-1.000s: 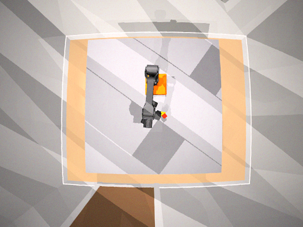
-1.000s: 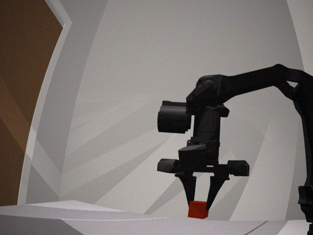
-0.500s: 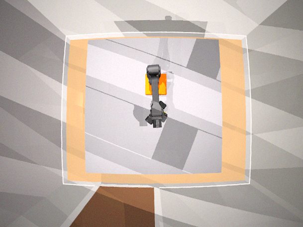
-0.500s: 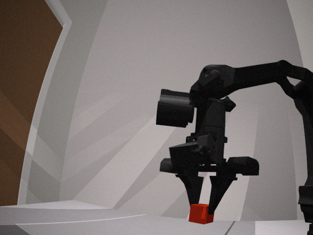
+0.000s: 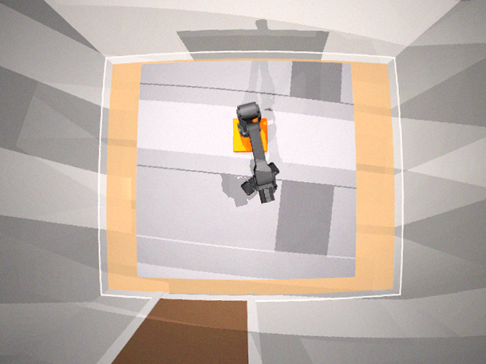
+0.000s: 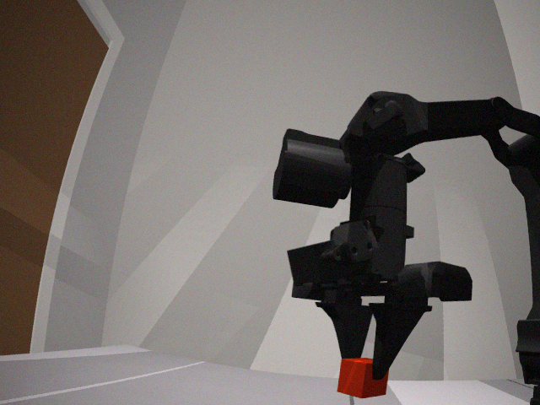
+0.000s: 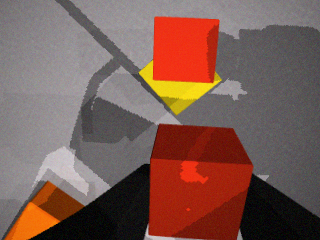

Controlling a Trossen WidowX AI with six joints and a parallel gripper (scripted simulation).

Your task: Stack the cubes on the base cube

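Right now my gripper tip is 100 mm above the yellow base cube, 20 mm to the right of it and 20 mm short of it.
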